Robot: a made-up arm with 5 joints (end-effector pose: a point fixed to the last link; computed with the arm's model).
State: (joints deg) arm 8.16 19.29 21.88 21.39 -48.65
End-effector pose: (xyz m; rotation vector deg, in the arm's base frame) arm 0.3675 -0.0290 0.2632 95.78 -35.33 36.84
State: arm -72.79 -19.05 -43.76 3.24 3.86
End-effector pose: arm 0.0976 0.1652 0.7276 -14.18 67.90 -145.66
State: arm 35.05 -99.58 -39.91 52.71 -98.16
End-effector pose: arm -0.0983 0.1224 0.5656 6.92 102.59 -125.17
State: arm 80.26 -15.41 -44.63 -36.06 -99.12
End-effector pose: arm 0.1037 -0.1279 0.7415 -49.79 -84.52 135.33
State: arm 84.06 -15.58 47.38 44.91 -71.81
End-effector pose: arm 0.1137 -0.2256 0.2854 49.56 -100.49 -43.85
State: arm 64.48 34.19 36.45 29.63 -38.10
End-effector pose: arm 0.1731 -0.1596 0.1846 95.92 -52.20 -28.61
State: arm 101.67 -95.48 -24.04 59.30 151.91
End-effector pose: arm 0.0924 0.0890 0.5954 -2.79 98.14 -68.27
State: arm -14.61 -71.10 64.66 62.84 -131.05
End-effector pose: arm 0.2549 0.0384 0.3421 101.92 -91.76 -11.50
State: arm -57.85 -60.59 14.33 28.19 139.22
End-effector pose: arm 0.1713 0.1454 0.5699 -106.45 46.52 87.60
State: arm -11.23 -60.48 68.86 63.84 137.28
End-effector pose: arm 0.2209 0.0195 0.2941 23.39 -135.09 -98.52
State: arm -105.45 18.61 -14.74 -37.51 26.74
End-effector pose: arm -0.0560 0.3558 0.4927 -8.29 25.29 -141.74
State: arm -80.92 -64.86 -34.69 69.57 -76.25
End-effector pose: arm 0.0566 -0.0147 0.6649 -106.79 37.31 -80.11
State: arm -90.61 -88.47 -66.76 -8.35 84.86
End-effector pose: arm 0.0628 -0.3376 0.5076 -20.11 -125.50 44.79
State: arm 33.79 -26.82 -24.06 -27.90 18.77
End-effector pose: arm 0.2303 -0.0811 0.7097 -61.85 -34.27 77.06
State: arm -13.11 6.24 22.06 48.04 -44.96
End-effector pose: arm 0.3325 0.0746 0.2978 104.94 -4.01 42.06
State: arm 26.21 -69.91 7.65 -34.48 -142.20
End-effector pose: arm 0.0997 -0.0239 0.6665 -27.49 72.49 -87.92
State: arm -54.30 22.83 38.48 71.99 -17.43
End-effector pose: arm 0.1302 0.1166 0.2355 84.85 97.17 27.25
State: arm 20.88 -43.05 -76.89 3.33 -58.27
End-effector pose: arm -0.0707 0.0672 0.7120 59.16 83.25 -128.75
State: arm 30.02 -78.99 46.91 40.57 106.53
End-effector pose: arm 0.2430 -0.0987 0.4443 -8.09 79.73 61.89
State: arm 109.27 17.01 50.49 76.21 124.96
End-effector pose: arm 0.0497 -0.0893 0.2600 124.21 11.64 106.27
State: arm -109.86 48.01 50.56 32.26 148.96
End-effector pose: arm 0.0590 0.0344 0.1917 57.24 -63.84 10.10
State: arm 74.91 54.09 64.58 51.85 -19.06
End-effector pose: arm 0.0942 0.0215 0.2511 152.13 -19.60 -73.50
